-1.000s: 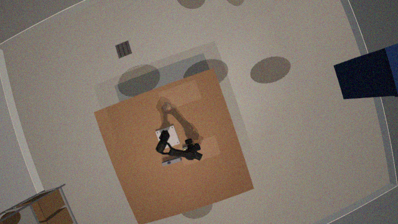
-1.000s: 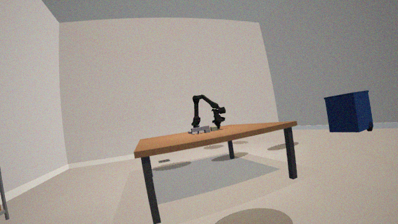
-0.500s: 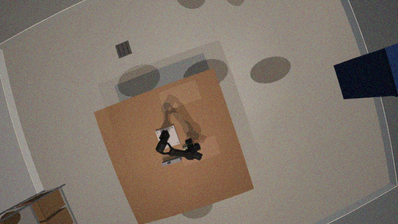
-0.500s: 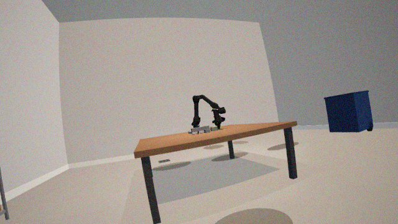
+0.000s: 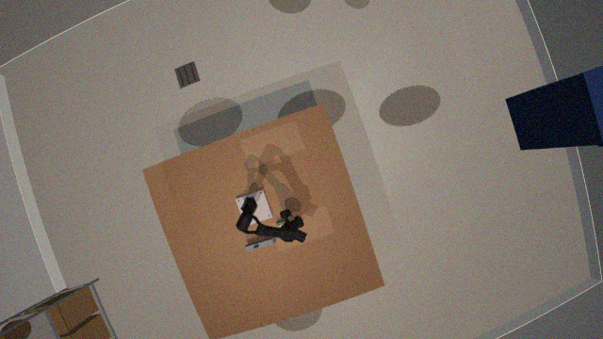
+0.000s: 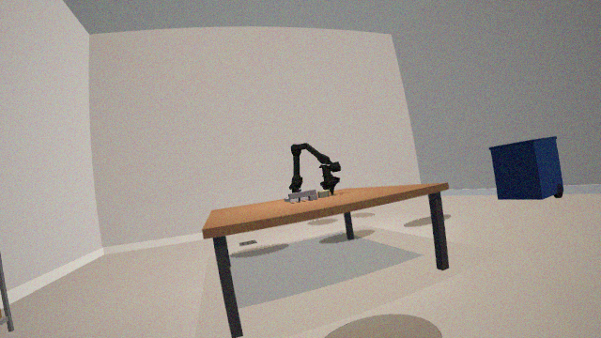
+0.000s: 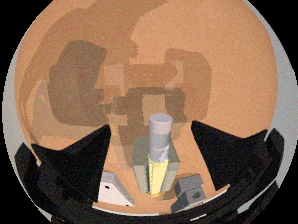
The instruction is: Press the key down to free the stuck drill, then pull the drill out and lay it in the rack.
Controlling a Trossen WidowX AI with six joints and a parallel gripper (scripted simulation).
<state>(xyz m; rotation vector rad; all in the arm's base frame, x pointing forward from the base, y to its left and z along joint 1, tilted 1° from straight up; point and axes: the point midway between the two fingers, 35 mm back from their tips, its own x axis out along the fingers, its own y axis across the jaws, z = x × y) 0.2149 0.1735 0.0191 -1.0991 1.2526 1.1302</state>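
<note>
My gripper tip is 40 mm to the left of the drill and 30 mm below it. Also, from my gripper tip: long grey fixture (230 mm to the right, 50 mm ahead, 30 mm above); then small grey block (50 mm to the right, 10 mm behind, 10 mm above).
</note>
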